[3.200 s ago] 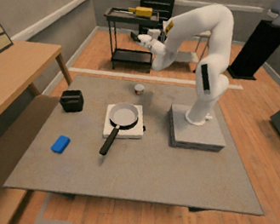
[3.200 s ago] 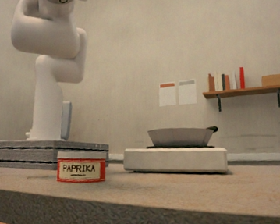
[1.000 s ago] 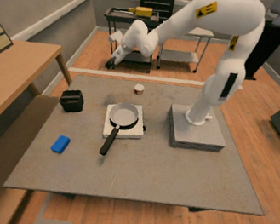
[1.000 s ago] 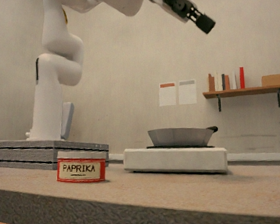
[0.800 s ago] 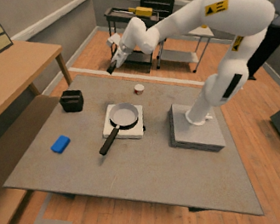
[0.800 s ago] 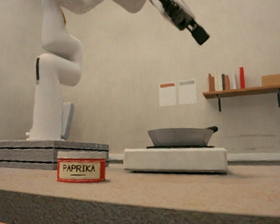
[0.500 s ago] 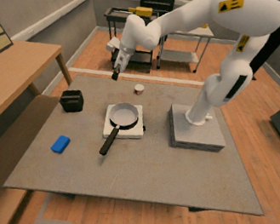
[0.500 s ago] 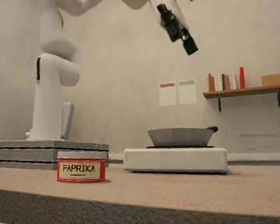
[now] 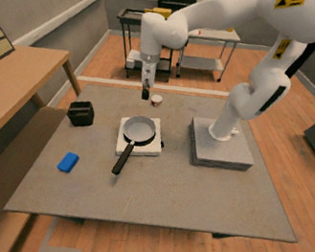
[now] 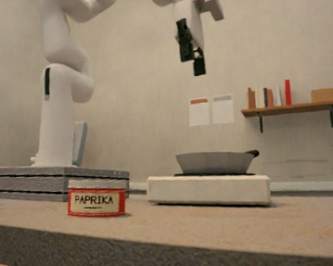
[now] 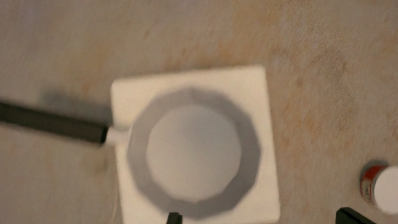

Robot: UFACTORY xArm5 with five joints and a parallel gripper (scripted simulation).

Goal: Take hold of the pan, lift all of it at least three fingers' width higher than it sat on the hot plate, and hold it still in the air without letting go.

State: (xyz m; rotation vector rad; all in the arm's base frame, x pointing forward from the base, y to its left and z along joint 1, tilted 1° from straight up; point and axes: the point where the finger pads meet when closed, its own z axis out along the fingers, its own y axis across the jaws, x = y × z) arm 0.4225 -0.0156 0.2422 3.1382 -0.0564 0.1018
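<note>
The grey pan is 5 cm ahead of my hand, 10 cm to the left of it and 23 cm below it. The rest, counted from my hand: blue block 37 cm ahead, 23 cm to the left, 30 cm below; then white hot plate 2 cm ahead, 4 cm to the left, 29 cm below.
</note>
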